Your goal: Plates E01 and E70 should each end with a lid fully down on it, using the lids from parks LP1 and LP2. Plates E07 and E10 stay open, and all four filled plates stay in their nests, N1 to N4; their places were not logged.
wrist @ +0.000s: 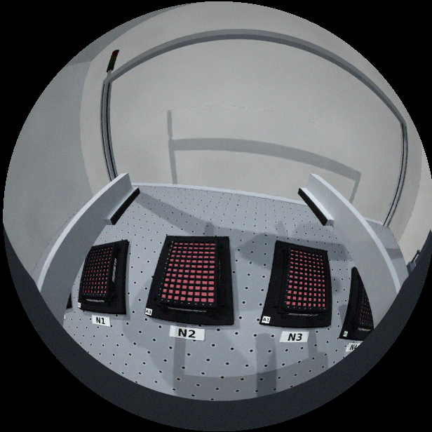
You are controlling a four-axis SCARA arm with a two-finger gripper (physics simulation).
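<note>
My gripper [218, 176] is open and empty, its two fingers wide apart, high above the board. A black plate with red wells [189, 272] sits in nest N2 [225, 315], a little left of the middle. Another red-filled plate [306, 277] sits in nest N3 [271, 300] to the right. A third [98, 270] sits in nest N1 [119, 300] at the left, and a fourth [366, 312] in nest N4 [352, 330], partly hidden behind the right finger. The wells show uncovered on all four. The plate codes cannot be read. No lid can be made out in this view.
The nests stand in a row on a grey perforated board [245, 350], with name labels in front. A black corner [69, 303] shows at the far left, mostly hidden by the left finger. A grey frame [240, 34] rises behind the board, with a signal tower [113, 60] at its left.
</note>
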